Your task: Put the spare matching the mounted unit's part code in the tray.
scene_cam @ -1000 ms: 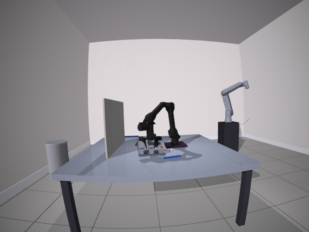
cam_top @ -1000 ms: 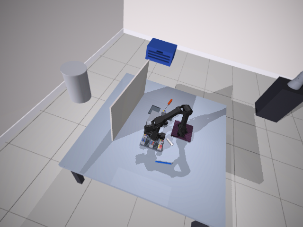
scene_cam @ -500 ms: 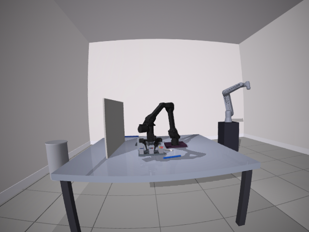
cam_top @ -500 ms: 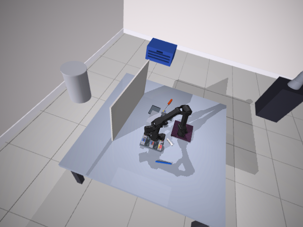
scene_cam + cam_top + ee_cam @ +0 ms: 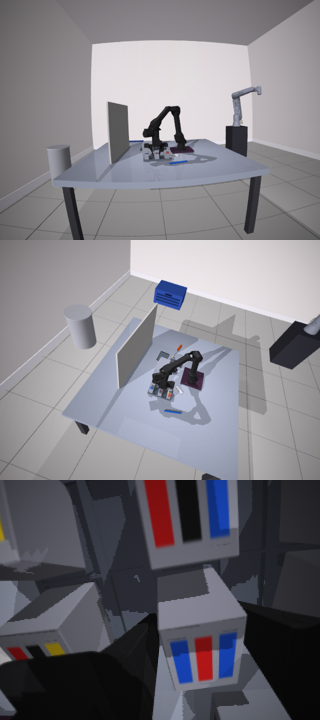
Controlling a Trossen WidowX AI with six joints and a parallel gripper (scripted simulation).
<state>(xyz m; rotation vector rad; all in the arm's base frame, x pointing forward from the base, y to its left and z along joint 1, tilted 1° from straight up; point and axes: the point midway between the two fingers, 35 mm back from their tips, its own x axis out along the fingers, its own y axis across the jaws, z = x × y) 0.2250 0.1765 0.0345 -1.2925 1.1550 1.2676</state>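
My gripper tip is now 170 mm to the left of the mounted unit, 70 mm short of it and 30 mm below it. Also, from my gripper tip: blue marker pen (170 mm to the left, 160 mm behind, 10 mm below); grey spare (30 mm above); white cable tie bundle (150 mm behind, 50 mm to the right, 10 mm below).
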